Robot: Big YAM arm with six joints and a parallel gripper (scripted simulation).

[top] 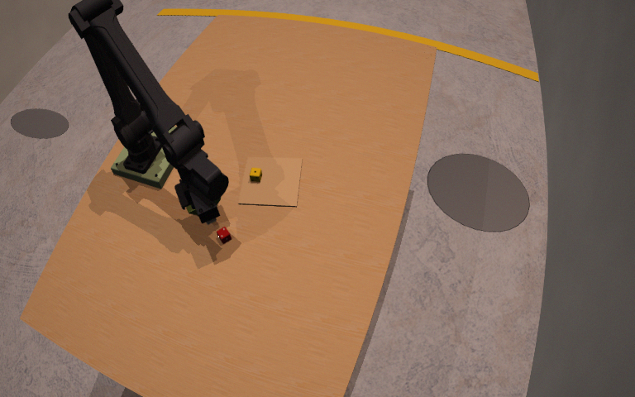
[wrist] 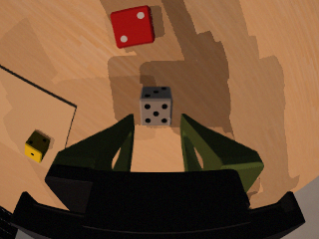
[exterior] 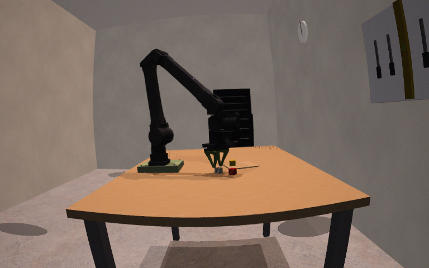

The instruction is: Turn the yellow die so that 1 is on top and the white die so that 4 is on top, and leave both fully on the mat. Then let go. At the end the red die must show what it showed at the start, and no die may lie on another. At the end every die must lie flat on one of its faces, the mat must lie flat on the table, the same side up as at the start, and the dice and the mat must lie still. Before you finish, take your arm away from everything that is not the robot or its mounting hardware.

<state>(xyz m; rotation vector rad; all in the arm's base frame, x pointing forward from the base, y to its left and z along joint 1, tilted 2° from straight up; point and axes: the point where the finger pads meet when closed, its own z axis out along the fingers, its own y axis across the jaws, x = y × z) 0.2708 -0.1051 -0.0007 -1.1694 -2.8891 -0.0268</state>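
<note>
Right now the white die is 20 mm below my hand. From my hand the other things lie so: yellow die 140 mm to the left, 70 mm ahead, 20 mm below; tan mat 140 mm to the left, 110 mm ahead, 30 mm below; red die 60 mm ahead, 40 mm to the right, 20 mm below.
</note>
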